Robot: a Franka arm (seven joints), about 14 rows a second.
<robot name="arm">
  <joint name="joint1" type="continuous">
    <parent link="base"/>
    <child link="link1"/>
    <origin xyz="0 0 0.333" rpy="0 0 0"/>
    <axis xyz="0 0 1"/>
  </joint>
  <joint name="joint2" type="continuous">
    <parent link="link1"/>
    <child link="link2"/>
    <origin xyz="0 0 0" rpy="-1.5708 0 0"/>
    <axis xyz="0 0 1"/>
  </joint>
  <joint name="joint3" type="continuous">
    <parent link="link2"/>
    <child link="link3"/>
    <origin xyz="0 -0.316 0" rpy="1.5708 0 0"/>
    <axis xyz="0 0 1"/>
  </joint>
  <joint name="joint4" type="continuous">
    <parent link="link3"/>
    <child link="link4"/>
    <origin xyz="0.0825 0 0" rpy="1.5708 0 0"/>
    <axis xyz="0 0 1"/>
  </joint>
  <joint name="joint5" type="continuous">
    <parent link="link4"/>
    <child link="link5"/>
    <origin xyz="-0.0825 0.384 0" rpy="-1.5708 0 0"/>
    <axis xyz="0 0 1"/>
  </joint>
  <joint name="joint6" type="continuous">
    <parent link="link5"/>
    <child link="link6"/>
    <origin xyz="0 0 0" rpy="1.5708 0 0"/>
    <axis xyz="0 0 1"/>
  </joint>
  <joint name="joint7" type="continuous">
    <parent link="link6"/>
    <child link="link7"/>
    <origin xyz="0.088 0 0" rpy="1.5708 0 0"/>
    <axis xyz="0 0 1"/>
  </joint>
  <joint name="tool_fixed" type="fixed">
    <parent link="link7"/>
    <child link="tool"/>
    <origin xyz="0 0 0.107" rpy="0 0 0"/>
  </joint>
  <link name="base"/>
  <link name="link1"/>
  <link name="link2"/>
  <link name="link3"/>
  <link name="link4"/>
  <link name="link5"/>
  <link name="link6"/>
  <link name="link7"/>
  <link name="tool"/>
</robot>
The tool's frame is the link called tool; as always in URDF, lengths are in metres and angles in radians. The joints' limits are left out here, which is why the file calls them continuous.
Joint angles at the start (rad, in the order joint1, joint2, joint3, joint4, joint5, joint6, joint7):
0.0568 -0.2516 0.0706 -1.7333 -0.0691 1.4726 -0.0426
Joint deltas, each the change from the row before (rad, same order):
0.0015 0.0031 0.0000 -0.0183 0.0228 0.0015 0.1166
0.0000 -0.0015 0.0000 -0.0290 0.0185 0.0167 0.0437
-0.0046 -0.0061 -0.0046 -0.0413 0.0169 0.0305 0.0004
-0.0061 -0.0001 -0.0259 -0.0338 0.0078 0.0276 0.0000
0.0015 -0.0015 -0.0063 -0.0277 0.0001 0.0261 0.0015
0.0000 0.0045 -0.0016 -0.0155 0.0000 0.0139 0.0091
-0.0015 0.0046 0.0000 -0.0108 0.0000 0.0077 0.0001
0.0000 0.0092 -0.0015 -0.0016 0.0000 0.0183 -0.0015
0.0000 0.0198 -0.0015 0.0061 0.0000 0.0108 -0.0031
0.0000 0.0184 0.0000 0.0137 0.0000 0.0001 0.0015
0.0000 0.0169 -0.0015 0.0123 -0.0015 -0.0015 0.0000
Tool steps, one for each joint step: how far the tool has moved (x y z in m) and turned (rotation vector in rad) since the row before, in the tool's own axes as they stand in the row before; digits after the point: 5 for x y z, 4 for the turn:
0.00150 -0.00390 0.00964 0.0225 -0.0201 0.1116
0.00128 -0.00281 0.01126 0.0171 -0.0125 0.0411
0.00150 0.00200 0.01394 0.0172 -0.0070 0.0077
0.00409 0.01507 0.01366 0.0150 -0.0082 0.0303
0.00203 0.00232 0.01008 0.0019 -0.0003 0.0059
0.00243 0.00054 0.00816 -0.0001 -0.0061 0.0105
0.00187 0.00047 0.00655 -0.0008 -0.0077 0.0015
0.00463 0.00022 0.00335 0.0017 0.0073 -0.0002
0.00706 -0.00004 0.00536 0.0006 -0.0030 -0.0019
0.00576 -0.00065 0.00213 -0.0001 -0.0046 0.0013
0.00523 0.00037 0.00231 -0.0014 -0.0060 0.0012

